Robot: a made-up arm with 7 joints.
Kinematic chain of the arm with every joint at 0, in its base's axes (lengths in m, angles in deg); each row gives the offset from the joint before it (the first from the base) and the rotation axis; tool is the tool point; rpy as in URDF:
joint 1: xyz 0 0 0.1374 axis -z
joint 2: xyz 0 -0.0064 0.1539 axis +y
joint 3: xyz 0 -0.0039 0.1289 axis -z
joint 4: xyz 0 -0.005 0.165 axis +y
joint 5: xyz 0 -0.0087 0.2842 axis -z
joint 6: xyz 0 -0.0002 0.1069 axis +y
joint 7: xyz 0 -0.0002 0.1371 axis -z
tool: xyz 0 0 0 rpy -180 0 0
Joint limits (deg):
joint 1: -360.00..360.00
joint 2: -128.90..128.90
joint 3: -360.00..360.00
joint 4: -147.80..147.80
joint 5: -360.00..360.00
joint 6: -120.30..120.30
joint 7: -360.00..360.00
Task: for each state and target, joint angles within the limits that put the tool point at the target. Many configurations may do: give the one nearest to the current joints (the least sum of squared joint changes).
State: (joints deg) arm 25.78 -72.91 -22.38 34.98 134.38 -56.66 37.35
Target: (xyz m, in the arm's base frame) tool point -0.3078 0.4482 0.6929
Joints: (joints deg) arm 30.56 -78.17 -27.95 43.03 134.30 -64.22 37.35
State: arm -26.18 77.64 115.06 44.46 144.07 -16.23 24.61
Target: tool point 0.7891 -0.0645 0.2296
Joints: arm -15.95 100.33 105.82 29.49 142.93 -11.95 24.61
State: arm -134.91 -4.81 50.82 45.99 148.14 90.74 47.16
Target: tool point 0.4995 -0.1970 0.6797
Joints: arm -132.23 -49.82 67.12 47.75 139.56 99.21 47.16
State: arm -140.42 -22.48 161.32 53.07 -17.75 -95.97 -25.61
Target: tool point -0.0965 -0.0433 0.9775
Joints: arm -143.94 14.46 185.98 35.21 -33.14 -90.99 -25.61
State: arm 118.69 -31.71 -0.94 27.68 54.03 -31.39 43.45
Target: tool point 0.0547 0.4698 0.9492
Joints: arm 95.92 -43.35 4.24 15.18 51.30 -20.88 43.45
